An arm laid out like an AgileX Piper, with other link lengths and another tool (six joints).
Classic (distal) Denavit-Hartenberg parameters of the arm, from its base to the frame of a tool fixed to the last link. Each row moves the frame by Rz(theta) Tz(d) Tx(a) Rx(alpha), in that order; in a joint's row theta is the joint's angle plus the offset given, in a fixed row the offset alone. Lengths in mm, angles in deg.
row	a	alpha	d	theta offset
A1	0	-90	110.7	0
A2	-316.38	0	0	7.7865
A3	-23.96	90	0	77.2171
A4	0	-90	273.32	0
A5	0	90	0	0
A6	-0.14	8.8	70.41	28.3
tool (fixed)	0	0	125.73	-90
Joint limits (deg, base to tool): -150..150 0..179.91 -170..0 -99.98..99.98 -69.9..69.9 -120..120
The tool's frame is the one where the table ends.
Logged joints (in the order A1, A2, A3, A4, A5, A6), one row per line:
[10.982, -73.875, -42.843, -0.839, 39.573, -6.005]
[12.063, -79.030, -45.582, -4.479, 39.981, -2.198]
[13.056, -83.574, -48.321, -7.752, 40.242, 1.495]
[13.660, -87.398, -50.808, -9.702, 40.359, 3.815]
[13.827, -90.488, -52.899, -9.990, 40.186, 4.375]
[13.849, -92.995, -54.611, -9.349, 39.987, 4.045]
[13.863, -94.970, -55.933, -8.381, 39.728, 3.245]
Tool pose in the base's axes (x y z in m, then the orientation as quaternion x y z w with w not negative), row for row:
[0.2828, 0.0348, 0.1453, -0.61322, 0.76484, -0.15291, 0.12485]
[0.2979, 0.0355, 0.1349, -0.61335, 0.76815, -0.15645, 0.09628]
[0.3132, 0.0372, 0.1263, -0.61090, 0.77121, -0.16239, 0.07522]
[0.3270, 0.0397, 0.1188, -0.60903, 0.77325, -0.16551, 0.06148]
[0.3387, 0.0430, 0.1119, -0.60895, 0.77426, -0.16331, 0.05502]
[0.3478, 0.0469, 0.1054, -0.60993, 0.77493, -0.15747, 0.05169]
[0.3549, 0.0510, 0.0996, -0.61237, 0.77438, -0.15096, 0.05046]
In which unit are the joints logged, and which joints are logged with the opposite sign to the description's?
The joints are logged in degrees. Opposite sign: A2.
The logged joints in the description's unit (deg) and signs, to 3 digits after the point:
[10.982, 73.875, -42.843, -0.839, 39.573, -6.005]
[12.063, 79.030, -45.582, -4.479, 39.981, -2.198]
[13.056, 83.574, -48.321, -7.752, 40.242, 1.495]
[13.660, 87.398, -50.808, -9.702, 40.359, 3.815]
[13.827, 90.488, -52.899, -9.990, 40.186, 4.375]
[13.849, 92.995, -54.611, -9.349, 39.987, 4.045]
[13.863, 94.970, -55.933, -8.381, 39.728, 3.245]

